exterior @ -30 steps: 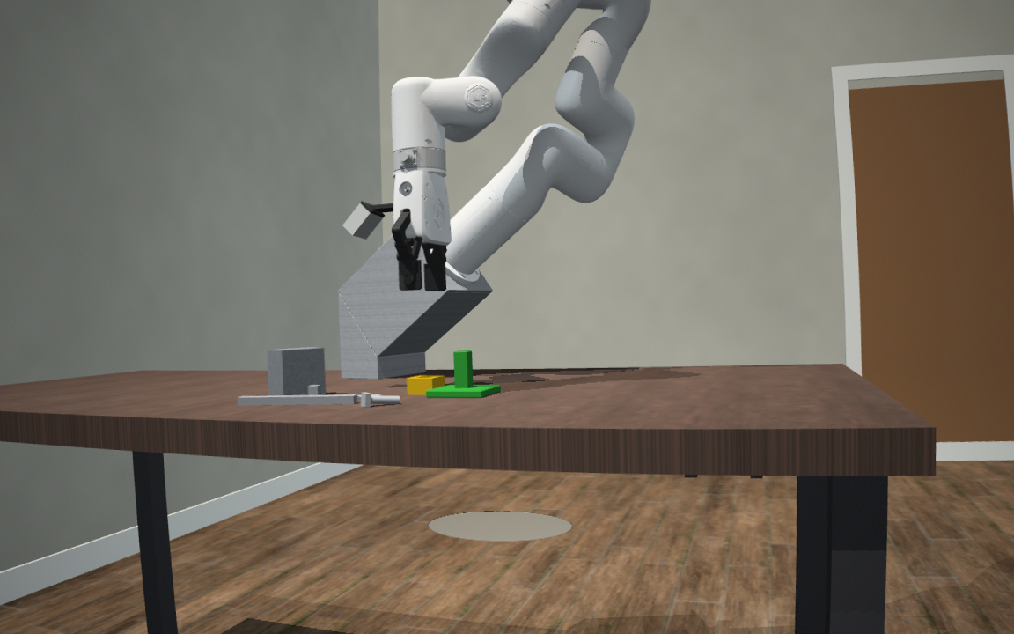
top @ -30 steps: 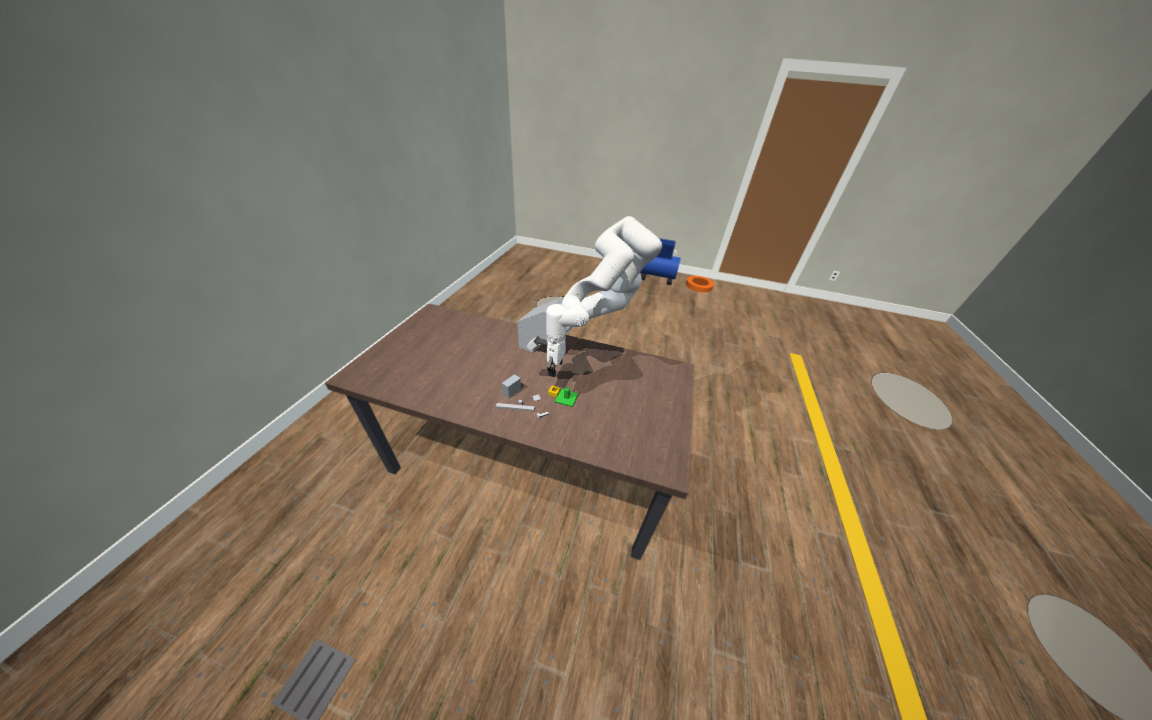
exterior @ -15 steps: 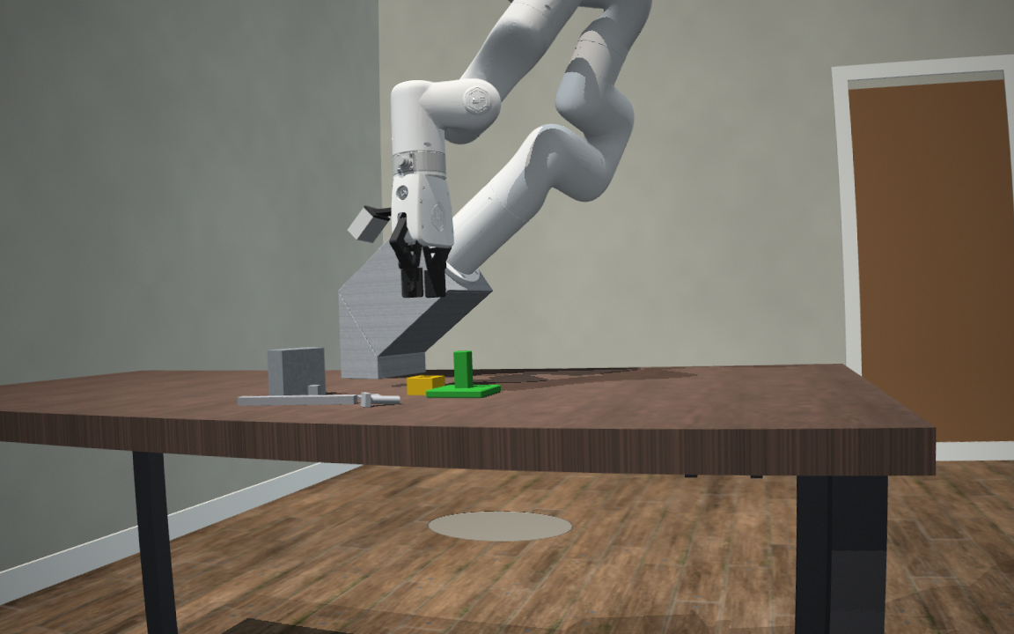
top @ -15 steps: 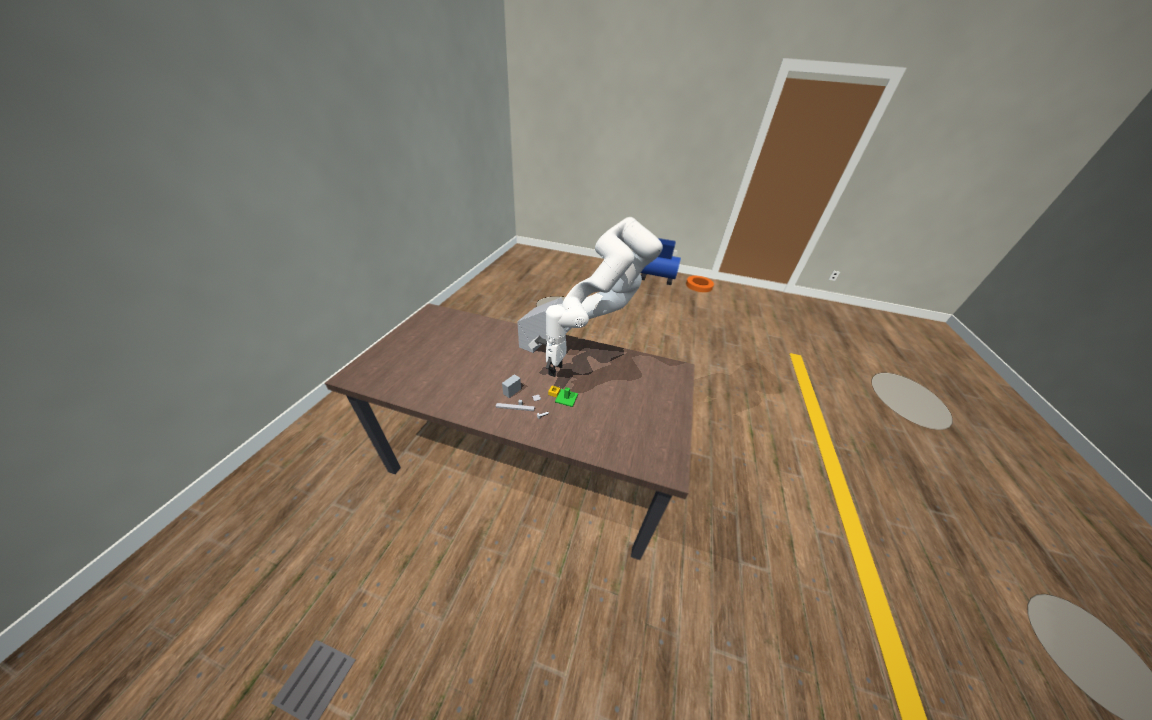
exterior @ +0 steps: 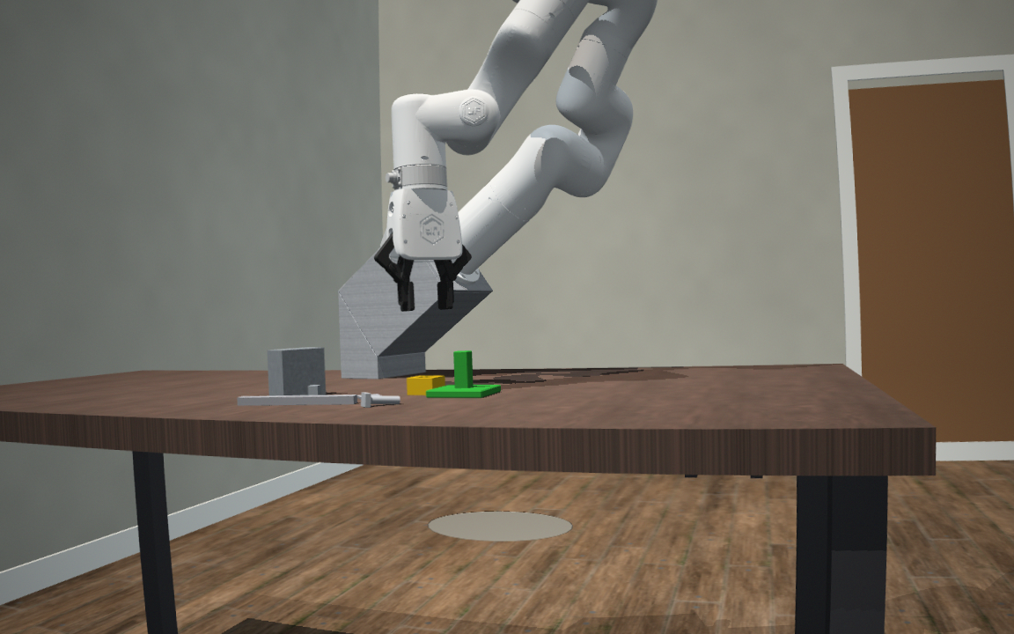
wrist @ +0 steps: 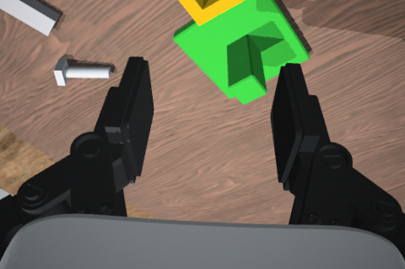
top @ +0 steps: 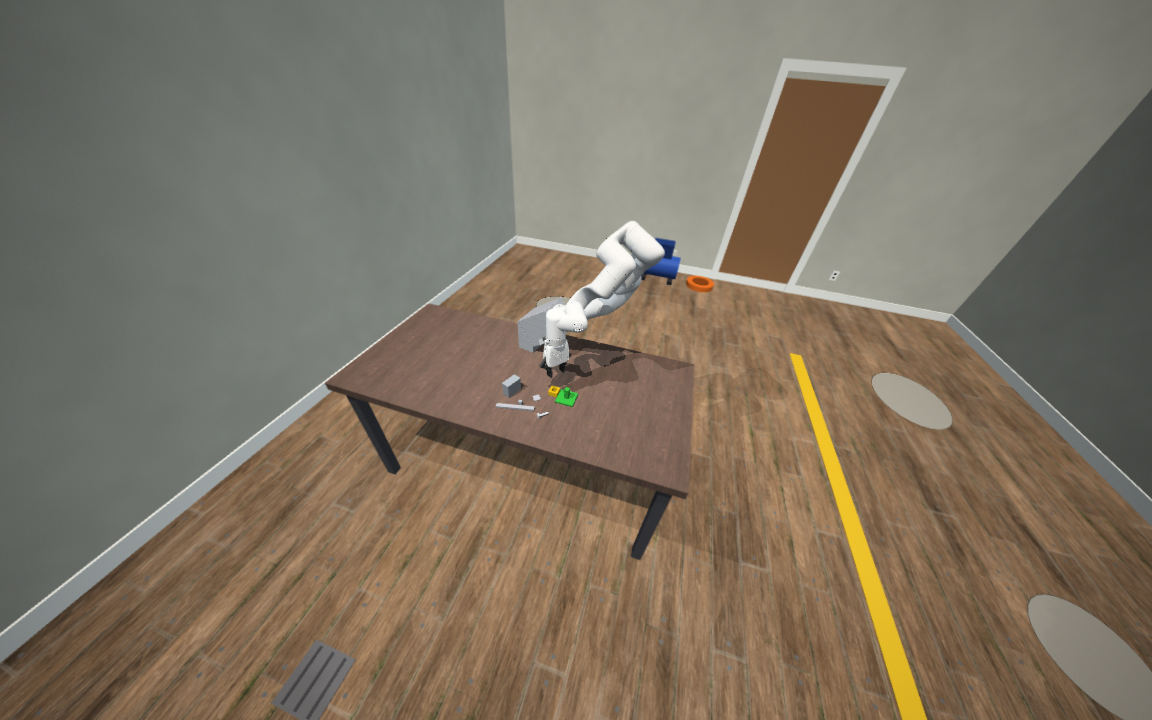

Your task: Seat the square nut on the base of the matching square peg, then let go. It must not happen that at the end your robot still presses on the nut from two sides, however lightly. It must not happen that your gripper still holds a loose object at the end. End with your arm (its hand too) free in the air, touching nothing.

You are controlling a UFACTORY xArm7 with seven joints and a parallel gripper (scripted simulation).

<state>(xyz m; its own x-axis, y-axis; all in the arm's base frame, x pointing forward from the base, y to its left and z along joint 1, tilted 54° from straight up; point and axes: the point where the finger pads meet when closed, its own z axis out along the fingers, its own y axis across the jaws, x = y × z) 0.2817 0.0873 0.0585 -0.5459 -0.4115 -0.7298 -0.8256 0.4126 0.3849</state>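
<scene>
Right now my hand is 130 mm above the small grey square tile, 60 mm to the left of it and 60 mm short of it. Also, from my hand: grey bolt (150 mm ahead, 130 mm below); then grey block (180 mm to the right, 100 mm below, 70 mm ahead); then flat grey bar (150 mm ahead, 130 mm below, 120 mm to the right).
</scene>
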